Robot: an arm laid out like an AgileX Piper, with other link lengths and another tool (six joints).
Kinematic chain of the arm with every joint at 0, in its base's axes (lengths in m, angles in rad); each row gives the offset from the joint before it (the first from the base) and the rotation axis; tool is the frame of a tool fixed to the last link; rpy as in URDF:
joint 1: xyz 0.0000 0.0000 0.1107 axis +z
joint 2: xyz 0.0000 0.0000 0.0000 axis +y
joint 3: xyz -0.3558 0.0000 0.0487 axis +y
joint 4: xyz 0.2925 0.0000 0.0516 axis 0.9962 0 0.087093
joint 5: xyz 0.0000 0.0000 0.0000 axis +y
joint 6: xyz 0.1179 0.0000 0.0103 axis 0.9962 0 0.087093
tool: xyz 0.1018 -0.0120 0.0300 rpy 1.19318 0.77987 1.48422
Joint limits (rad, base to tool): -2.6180..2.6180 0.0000..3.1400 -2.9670..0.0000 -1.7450..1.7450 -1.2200..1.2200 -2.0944..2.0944
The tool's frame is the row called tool.
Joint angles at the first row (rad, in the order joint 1, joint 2, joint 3, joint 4, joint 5, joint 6):
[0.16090 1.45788 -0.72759 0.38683 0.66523 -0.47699]
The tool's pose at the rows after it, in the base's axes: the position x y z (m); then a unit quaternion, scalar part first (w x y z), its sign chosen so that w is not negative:
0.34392, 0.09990, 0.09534, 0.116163, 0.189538, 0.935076, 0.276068
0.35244, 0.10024, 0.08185, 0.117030, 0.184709, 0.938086, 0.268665
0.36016, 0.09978, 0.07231, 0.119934, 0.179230, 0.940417, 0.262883
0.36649, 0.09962, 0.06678, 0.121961, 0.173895, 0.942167, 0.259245
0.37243, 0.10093, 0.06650, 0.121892, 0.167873, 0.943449, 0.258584
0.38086, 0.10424, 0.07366, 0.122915, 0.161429, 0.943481, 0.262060
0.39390, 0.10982, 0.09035, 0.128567, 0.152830, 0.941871, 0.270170
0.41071, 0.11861, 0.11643, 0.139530, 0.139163, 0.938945, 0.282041
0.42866, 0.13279, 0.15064, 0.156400, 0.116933, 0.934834, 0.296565
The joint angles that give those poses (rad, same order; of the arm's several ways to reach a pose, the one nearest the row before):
[0.17003 1.51296 -0.72829 0.38424 0.61861 -0.48798]
[0.17592 1.56108 -0.73091 0.38100 0.57484 -0.50102]
[0.17806 1.59774 -0.73594 0.37732 0.54035 -0.51466]
[0.17849 1.62337 -0.74478 0.37406 0.52131 -0.52627]
[0.17853 1.63881 -0.76363 0.37110 0.52480 -0.53544]
[0.17853 1.64510 -0.79992 0.36867 0.55022 -0.53991]
[0.17887 1.64365 -0.85939 0.36689 0.59430 -0.54139]
[0.18319 1.63807 -0.94159 0.36543 0.65102 -0.54208]
[0.19880 1.63085 -1.04044 0.36358 0.70907 -0.54316]

